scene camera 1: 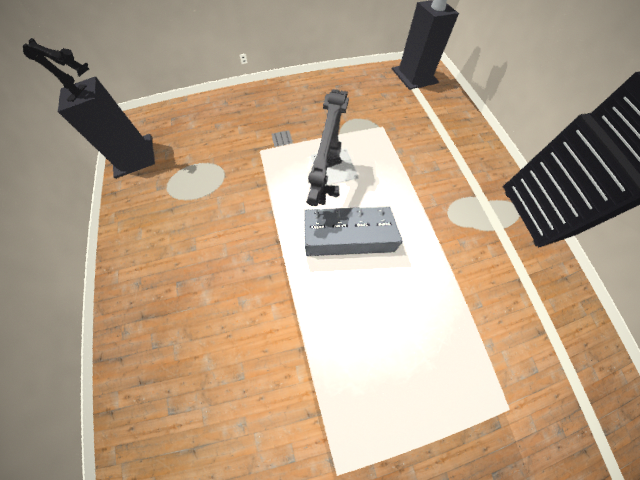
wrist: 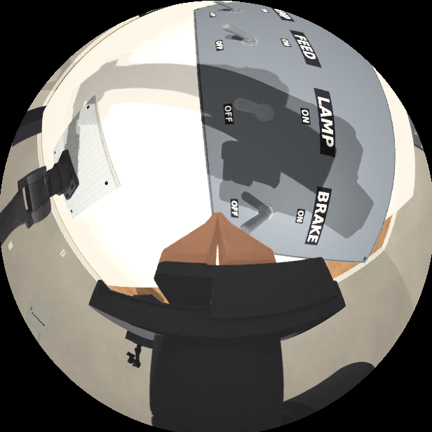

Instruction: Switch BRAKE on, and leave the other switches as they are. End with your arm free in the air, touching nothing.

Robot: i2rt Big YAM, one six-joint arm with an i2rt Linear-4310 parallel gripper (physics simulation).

Note:
I see my gripper (wrist: 217,218) and a grey switch box (scene camera 1: 350,233).
The grey switch box is seen too in the wrist view (wrist: 322,161).

